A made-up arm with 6 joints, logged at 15 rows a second.
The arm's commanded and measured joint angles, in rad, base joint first. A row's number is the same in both.
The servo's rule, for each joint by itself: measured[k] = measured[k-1] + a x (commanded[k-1-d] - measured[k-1]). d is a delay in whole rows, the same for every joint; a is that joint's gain. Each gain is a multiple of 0.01, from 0.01 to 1. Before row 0 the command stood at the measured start. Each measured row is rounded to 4 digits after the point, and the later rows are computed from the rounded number. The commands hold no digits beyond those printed.
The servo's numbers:
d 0
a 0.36 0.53 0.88 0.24 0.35 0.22
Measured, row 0:
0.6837, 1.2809, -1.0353, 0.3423, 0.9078, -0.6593
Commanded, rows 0 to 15:
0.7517, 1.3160, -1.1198, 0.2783, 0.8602, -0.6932
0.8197, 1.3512, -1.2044, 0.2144, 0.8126, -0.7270
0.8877, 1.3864, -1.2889, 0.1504, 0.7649, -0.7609
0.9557, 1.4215, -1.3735, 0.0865, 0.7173, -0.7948
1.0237, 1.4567, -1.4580, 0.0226, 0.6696, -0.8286
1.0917, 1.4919, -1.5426, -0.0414, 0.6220, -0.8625
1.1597, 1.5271, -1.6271, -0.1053, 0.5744, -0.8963
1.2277, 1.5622, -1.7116, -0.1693, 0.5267, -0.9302
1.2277, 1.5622, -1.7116, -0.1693, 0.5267, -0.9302
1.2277, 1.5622, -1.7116, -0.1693, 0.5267, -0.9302
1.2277, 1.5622, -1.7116, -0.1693, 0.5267, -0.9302
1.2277, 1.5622, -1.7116, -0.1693, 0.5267, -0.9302
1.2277, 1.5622, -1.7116, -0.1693, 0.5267, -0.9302
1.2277, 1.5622, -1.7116, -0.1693, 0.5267, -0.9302
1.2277, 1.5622, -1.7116, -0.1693, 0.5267, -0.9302
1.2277, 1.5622, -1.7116, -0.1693, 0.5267, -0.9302
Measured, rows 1 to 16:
0.7082, 1.2995, -1.1097, 0.3269, 0.8911, -0.6668
0.7483, 1.3269, -1.1930, 0.2999, 0.8636, -0.6800
0.7985, 1.3584, -1.2774, 0.2640, 0.8291, -0.6978
0.8551, 1.3918, -1.3620, 0.2214, 0.7900, -0.7191
0.9158, 1.4262, -1.4465, 0.1737, 0.7479, -0.7432
0.9791, 1.4610, -1.5311, 0.1221, 0.7038, -0.7694
1.0441, 1.4960, -1.6156, 0.0675, 0.6585, -0.7973
1.1102, 1.5311, -1.7001, 0.0107, 0.6124, -0.8265
1.1525, 1.5476, -1.7102, -0.0325, 0.5824, -0.8493
1.1796, 1.5553, -1.7114, -0.0653, 0.5629, -0.8671
1.1969, 1.5590, -1.7116, -0.0903, 0.5502, -0.8810
1.2080, 1.5607, -1.7116, -0.1093, 0.5420, -0.8918
1.2151, 1.5615, -1.7116, -0.1237, 0.5366, -0.9002
1.2196, 1.5619, -1.7116, -0.1346, 0.5331, -0.9068
1.2225, 1.5621, -1.7116, -0.1429, 0.5309, -0.9119
1.2244, 1.5622, -1.7116, -0.1492, 0.5294, -0.9159

